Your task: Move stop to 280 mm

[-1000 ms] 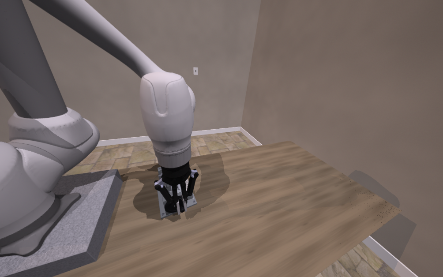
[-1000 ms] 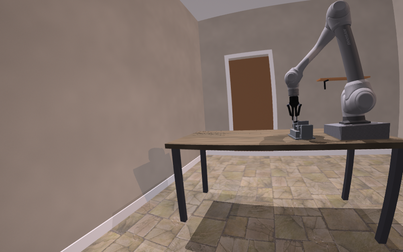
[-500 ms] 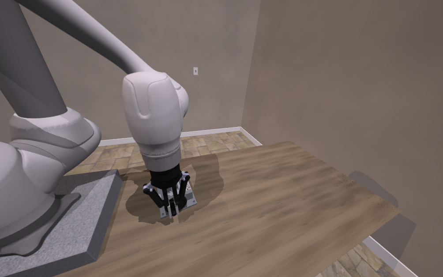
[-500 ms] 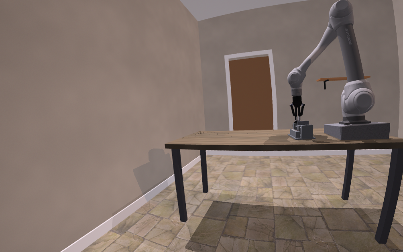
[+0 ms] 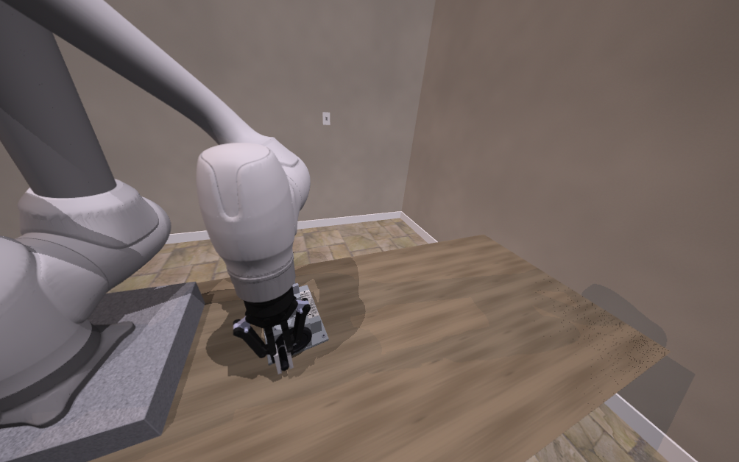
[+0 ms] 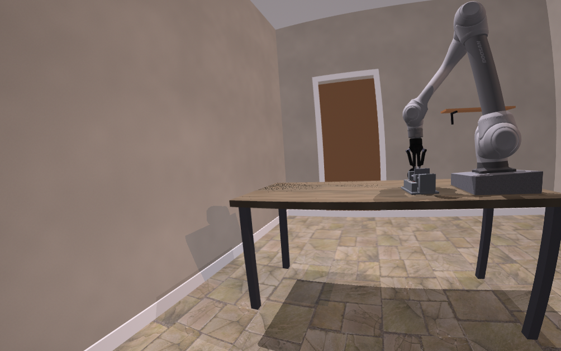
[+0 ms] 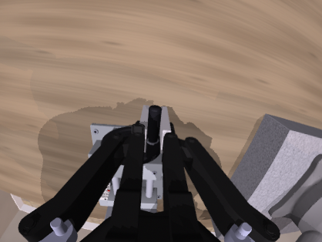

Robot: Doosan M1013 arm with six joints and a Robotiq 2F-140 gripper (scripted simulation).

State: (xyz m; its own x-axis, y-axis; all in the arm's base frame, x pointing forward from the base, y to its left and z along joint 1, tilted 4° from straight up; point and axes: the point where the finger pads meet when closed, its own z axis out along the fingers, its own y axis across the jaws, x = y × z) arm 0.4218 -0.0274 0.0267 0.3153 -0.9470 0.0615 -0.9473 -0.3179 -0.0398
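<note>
Right now my hand is 20 mm to the right of the handwheel and 20 mm above it.
</note>
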